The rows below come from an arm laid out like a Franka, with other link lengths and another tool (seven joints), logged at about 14 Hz.
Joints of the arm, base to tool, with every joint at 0 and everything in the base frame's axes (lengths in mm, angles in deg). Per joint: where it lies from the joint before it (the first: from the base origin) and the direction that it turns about. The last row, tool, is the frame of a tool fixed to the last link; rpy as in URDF.
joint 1: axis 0 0 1 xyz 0 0 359.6
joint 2: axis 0 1 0 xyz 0 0 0
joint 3: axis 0 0 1 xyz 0 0 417.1
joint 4: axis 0 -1 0 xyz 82.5 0 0
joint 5: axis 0 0 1 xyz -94.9 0 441.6
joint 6: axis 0 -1 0 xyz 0 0 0
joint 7: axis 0 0 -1 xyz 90.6 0 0
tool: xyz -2 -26 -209.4 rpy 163.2 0 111.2
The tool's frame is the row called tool.
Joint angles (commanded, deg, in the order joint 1, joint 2, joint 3, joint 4, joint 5, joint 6, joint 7), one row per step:
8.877, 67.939, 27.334, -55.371, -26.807, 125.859, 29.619
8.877, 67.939, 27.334, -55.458, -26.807, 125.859, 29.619
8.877, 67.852, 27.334, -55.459, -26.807, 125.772, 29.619
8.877, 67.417, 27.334, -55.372, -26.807, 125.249, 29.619
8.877, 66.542, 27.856, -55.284, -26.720, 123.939, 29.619
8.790, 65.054, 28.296, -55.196, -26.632, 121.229, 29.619
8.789, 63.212, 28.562, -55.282, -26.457, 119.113, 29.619
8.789, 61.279, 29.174, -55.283, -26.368, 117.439, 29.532
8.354, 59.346, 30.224, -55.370, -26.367, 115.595, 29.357
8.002, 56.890, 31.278, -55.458, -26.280, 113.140, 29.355
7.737, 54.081, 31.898, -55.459, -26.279, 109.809, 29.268
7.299, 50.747, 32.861, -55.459, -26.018, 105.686, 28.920
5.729, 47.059, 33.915, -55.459, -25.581, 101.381, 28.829
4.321, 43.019, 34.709, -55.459, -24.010, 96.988, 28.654
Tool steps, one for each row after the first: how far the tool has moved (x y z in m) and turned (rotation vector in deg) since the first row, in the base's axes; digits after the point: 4 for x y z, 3 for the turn. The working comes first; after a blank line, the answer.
Tool pose at each row, in the base's axes (x y z in m, rotation vector in deg; the steps are taken from these numbers as rounded here):
0.8812, 0.3491, 0.1202, 90.061, 139.402, 32.821
0.8806, 0.3492, 0.1195, 90.058, 139.488, 32.744
0.8807, 0.3491, 0.1207, 90.033, 139.478, 32.708
0.8816, 0.3483, 0.1275, 89.941, 139.391, 32.496
0.8801, 0.3514, 0.1417, 89.930, 139.737, 32.323
0.8772, 0.3500, 0.1630, 90.072, 140.337, 30.791
0.8752, 0.3500, 0.1890, 89.811, 140.493, 30.003
0.8734, 0.3536, 0.2191, 89.125, 140.532, 30.272
0.8710, 0.3541, 0.2495, 88.679, 140.698, 30.596
0.8657, 0.3548, 0.2870, 88.253, 140.798, 30.595
0.8581, 0.3504, 0.3275, 87.684, 140.879, 29.303
0.8455, 0.3452, 0.3753, 87.048, 141.367, 27.918
0.8347, 0.3241, 0.4275, 87.942, 140.617, 26.506
0.8170, 0.3063, 0.4820, 89.241, 140.219, 25.762

-0.0006, 0.0001, -0.0007, -0.027, 0.075, 0.037
-0.0005, 0.0000, 0.0005, -0.061, 0.062, 0.040
0.0004, -0.0008, 0.0073, -0.254, -0.005, 0.017
-0.0011, 0.0023, 0.0215, -0.272, 0.268, 0.181
-0.0040, 0.0009, 0.0428, -1.044, 1.091, 0.271
-0.0060, 0.0009, 0.0688, -1.592, 1.233, 0.393
-0.0078, 0.0045, 0.0989, -1.635, 0.833, 0.753
-0.0102, 0.0050, 0.1293, -1.525, 0.641, 1.073
-0.0155, 0.0057, 0.1668, -1.637, 0.484, 1.320
-0.0231, 0.0013, 0.2073, -2.633, 0.526, 1.503
-0.0357, -0.0039, 0.2551, -3.587, 0.852, 1.916
-0.0465, -0.0250, 0.3073, -4.419, 1.130, 0.991
-0.0642, -0.0428, 0.3618, -4.576, 1.721, 0.119

